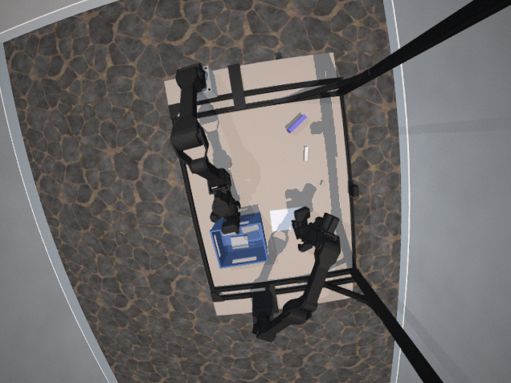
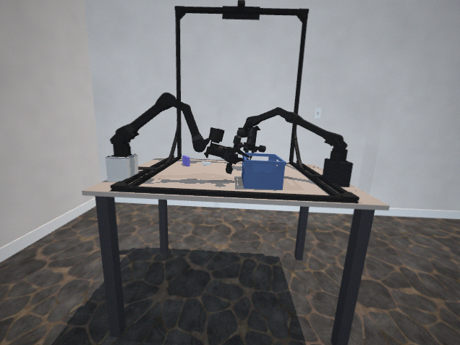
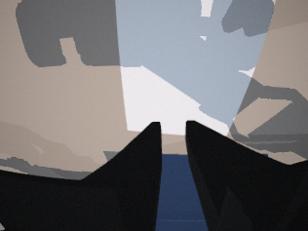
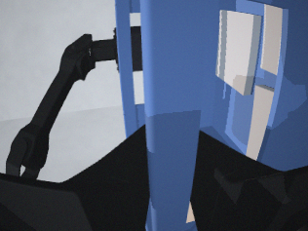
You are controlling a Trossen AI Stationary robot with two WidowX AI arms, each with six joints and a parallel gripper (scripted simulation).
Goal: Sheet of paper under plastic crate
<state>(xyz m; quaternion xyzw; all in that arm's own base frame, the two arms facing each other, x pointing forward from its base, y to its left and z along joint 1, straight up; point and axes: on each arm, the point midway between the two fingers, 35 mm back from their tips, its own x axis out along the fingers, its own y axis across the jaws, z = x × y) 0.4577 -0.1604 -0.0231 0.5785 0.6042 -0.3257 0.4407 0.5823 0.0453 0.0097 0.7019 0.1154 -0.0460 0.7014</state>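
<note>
My left gripper is now 10 cm above the sheet of paper and 3 cm short of it. Also, from my left hand: tiny piece 16 cm behind, 13 cm to the right, 9 cm below; plastic crate 25 cm ahead, 3 cm below, 2 cm to the left; white bar 27 cm to the right, 11 cm behind, 9 cm below.
</note>
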